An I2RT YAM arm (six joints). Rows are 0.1 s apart.
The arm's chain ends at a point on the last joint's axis. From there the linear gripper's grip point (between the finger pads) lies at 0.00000 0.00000 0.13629 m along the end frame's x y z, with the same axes.
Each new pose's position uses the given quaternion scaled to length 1; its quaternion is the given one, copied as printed.
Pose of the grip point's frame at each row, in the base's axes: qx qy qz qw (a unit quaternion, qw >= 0); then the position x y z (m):
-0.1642 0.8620 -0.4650 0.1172 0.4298 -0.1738 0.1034
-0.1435 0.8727 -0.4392 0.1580 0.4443 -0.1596 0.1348
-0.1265 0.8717 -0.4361 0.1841 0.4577 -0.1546 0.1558
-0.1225 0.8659 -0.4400 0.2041 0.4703 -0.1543 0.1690
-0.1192 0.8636 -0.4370 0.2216 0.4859 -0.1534 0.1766
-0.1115 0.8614 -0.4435 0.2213 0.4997 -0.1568 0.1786
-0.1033 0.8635 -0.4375 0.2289 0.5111 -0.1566 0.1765
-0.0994 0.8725 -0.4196 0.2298 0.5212 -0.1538 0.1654
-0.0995 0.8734 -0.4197 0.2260 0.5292 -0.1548 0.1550
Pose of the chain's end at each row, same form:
-0.1642 0.8620 -0.4650 0.1172 0.3814 -0.0698 0.1770
-0.1435 0.8727 -0.4392 0.1580 0.3895 -0.0613 0.2117
-0.1265 0.8717 -0.4361 0.1841 0.3989 -0.0573 0.2310
-0.1225 0.8659 -0.4400 0.2041 0.4074 -0.0573 0.2412
-0.1192 0.8636 -0.4370 0.2216 0.4195 -0.0577 0.2475
-0.1115 0.8614 -0.4435 0.2213 0.4343 -0.0594 0.2479
-0.1033 0.8635 -0.4375 0.2289 0.4449 -0.0601 0.2463
-0.0994 0.8725 -0.4196 0.2298 0.4552 -0.0602 0.2393
-0.0995 0.8734 -0.4197 0.2260 0.4640 -0.0610 0.2294

